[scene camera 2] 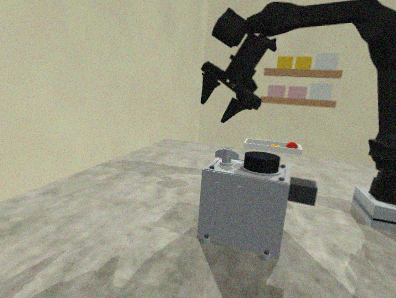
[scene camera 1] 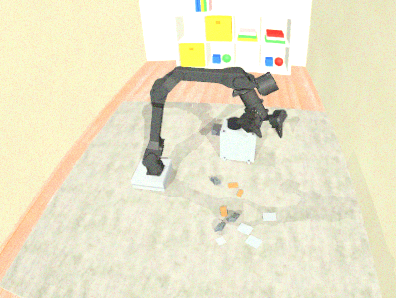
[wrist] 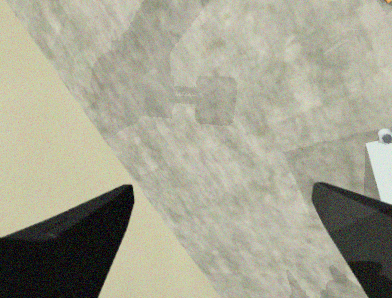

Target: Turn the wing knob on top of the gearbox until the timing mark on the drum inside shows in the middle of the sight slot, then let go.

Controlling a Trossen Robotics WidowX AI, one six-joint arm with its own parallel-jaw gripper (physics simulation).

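Places are measured from the arm's base along level axes (x ahead, y left, z up), in metres.
Pixels of known places: gripper, fingertip midpoint: [scene camera 2: 211,112] [scene camera 1: 271,137] [wrist: 222,192]; arm's base, origin of the base link: [scene camera 2: 388,199] [scene camera 1: 155,170].
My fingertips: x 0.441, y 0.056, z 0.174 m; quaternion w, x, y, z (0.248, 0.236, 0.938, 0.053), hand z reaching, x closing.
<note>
Ahead of a thing's pixels: the offset from my fingertips to its top centre. "pt": to the spot under its first point.
The light grey gearbox @[0.173 m left, 0.152 m back, 0.050 m down] [scene camera 1: 238,145] [scene camera 2: 242,210] stands upright on the mat; its corner @[pt 0.111 m left, 0.064 m back, 0.168 m down] [wrist: 381,165] shows at the right edge of the wrist view. The grey wing knob @[0.172 m left, 0.085 m back, 0.054 m down] [scene camera 2: 226,155] stands on its top, beside a black round cap @[pt 0.205 m left, 0.155 m back, 0.063 m down] [scene camera 2: 262,162]. A black block @[pt 0.155 m left, 0.228 m back, 0.098 m down] [scene camera 1: 216,129] [scene camera 2: 303,191] sticks out from its side. My gripper [scene camera 1: 270,135] [scene camera 2: 213,112] [wrist: 222,192] is open and empty, tilted, and well above the gearbox top. In scene camera 1 the arm hides the knob. The sight slot and timing mark cannot be made out.
Orange dominoes @[0.043 m right, 0.126 m back, 0.215 m down] [scene camera 1: 233,185] @[0.180 m right, 0.141 m back, 0.215 m down] [scene camera 1: 223,211], dark grey winged pieces @[0.041 m right, 0.198 m back, 0.194 m down] [scene camera 1: 215,180] @[0.212 m right, 0.099 m back, 0.194 m down] [scene camera 1: 233,216] and white tiles @[0.179 m right, 0.029 m ahead, 0.219 m down] [scene camera 1: 269,216] @[0.295 m right, 0.017 m back, 0.219 m down] [scene camera 1: 253,241] lie on the mat in front of the gearbox. The arm's base [scene camera 1: 150,181] stands left of it. A shallow white tray [scene camera 2: 260,147] shows behind in scene camera 2.
</note>
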